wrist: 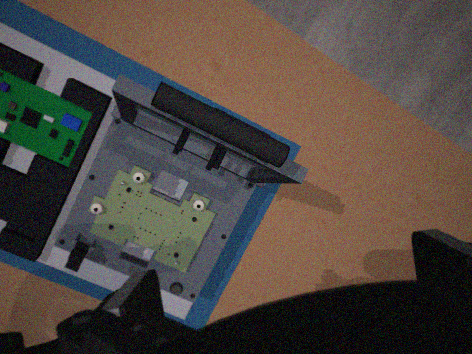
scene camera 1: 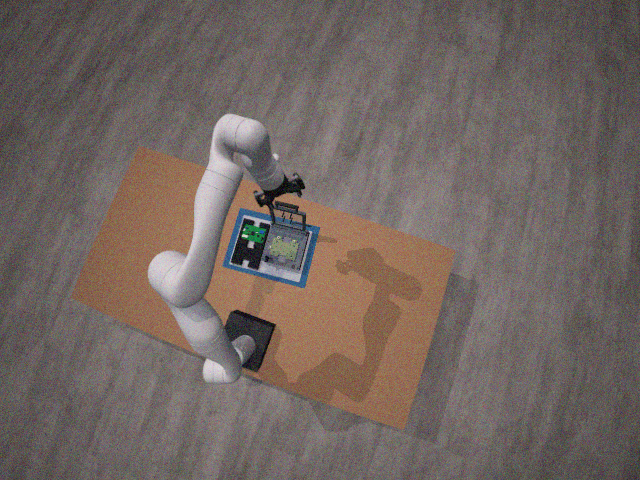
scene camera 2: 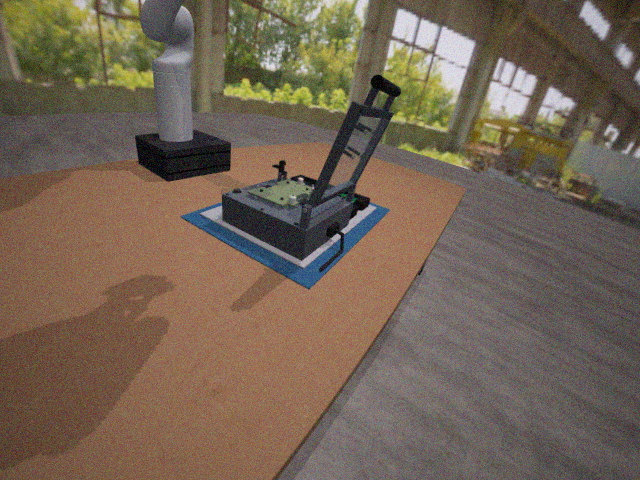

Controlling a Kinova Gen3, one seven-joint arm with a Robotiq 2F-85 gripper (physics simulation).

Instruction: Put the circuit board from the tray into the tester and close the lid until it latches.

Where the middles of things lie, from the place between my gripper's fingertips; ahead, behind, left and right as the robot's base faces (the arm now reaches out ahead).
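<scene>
You'd find the tester lid (scene camera 2: 364,124) 23 cm below my hand and 3 cm to the left of it. There's a green circuit board (wrist: 46,124) too, and that one's 39 cm below my hand, 18 cm to the left of it and 11 cm behind it.
</scene>
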